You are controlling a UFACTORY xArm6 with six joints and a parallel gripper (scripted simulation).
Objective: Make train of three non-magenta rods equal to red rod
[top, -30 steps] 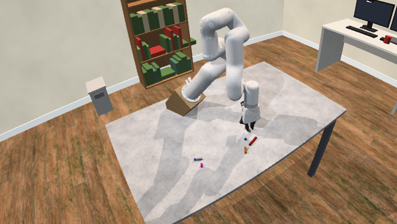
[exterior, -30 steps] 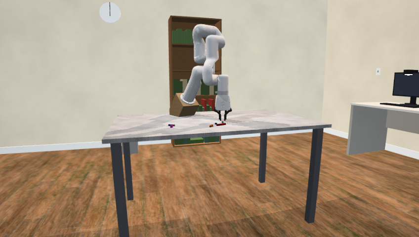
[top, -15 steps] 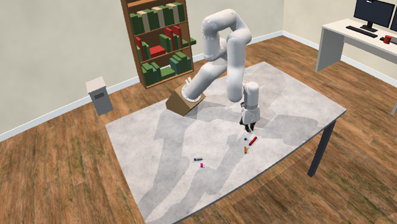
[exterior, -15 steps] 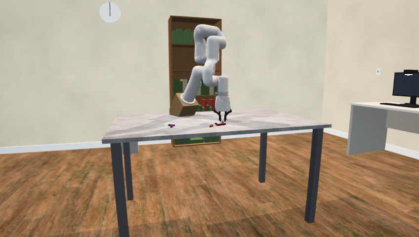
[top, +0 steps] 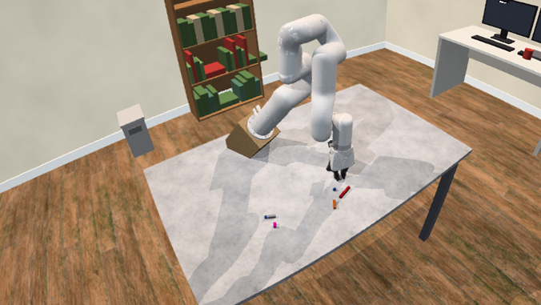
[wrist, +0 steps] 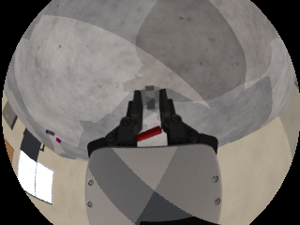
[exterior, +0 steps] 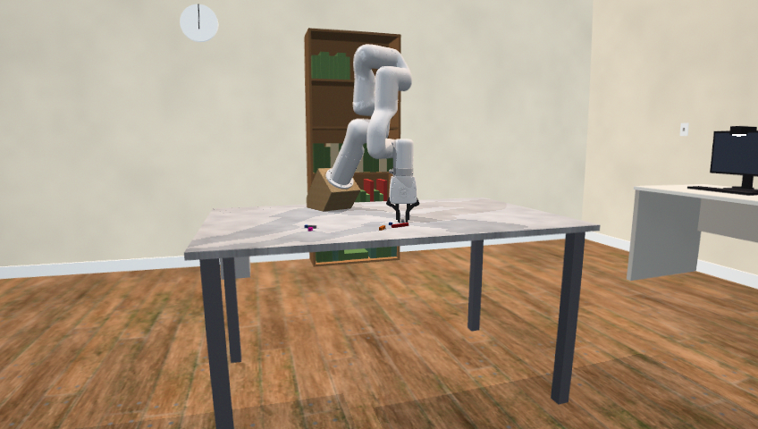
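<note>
My hand is 340 mm to the left of the magenta rod, 100 mm short of it and 20 mm above it. The rest, counted from my hand: red rod 80 mm ahead, 30 mm to the right, 20 mm below; then orange rod 120 mm ahead, 100 mm to the right, 20 mm below.
</note>
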